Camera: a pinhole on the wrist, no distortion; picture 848 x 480 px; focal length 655.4 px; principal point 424.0 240.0 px. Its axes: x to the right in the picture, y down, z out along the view. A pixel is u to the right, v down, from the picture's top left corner.
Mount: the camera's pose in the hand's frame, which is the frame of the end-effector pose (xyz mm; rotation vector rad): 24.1 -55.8 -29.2 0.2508 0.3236 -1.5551
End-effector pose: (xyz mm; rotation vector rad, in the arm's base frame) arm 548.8 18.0 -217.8 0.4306 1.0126 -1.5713
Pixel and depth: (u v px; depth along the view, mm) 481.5 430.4 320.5
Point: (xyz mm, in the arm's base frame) 394.5 -270.6 -100.1
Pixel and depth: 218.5 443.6 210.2
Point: 504.2 -193.3 -161.5
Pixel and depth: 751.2 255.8 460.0
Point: 209.7 -279.6 80.4
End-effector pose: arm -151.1 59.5 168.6 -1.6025 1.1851 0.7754
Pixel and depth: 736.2 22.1 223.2
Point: 64.7 224.5 232.7
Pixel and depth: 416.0 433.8 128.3
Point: -30.2 127.5 111.0
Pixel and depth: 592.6 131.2 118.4
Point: -24.9 131.7 177.3
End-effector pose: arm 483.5 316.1 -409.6 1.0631 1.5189 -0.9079
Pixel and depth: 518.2 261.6 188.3
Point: 382.8 147.6 -469.6
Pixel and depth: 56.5 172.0 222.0
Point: 534.6 104.2 -463.6
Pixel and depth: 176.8 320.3 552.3
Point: 593.4 -201.1 -630.1
